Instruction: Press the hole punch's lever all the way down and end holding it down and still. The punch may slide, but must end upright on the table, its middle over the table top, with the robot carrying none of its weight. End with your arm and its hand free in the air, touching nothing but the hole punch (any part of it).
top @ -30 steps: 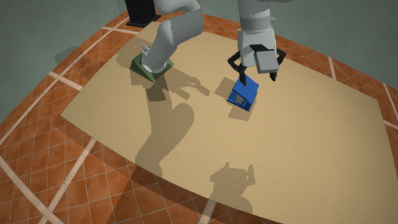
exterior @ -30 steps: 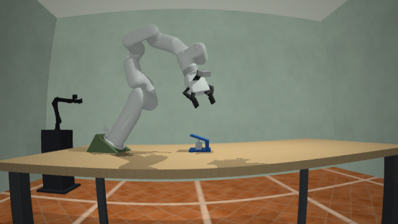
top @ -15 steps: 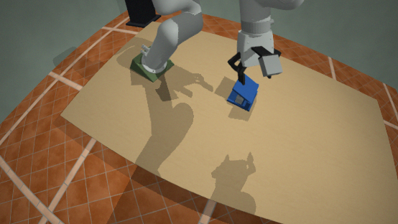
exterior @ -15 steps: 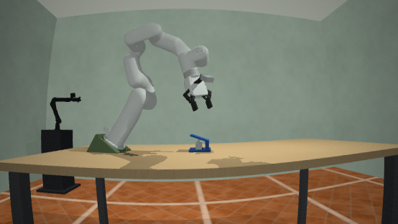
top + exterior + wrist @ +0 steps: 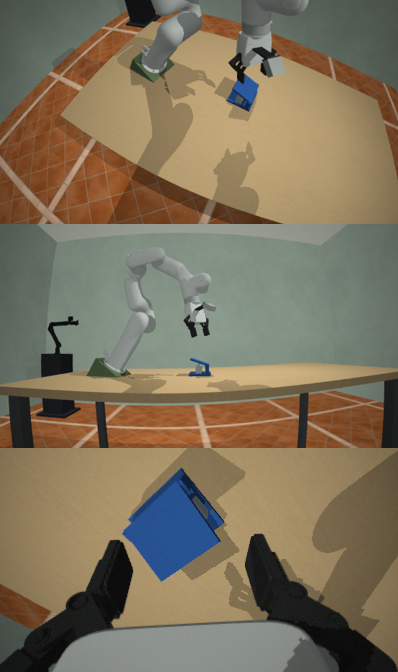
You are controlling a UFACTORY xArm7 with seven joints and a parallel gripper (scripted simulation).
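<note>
My gripper is now 14 cm above the lever and 6 cm to the right of it. Also, from my hand: hole punch (16 cm below, 6 cm to the left, 1 cm ahead).
</note>
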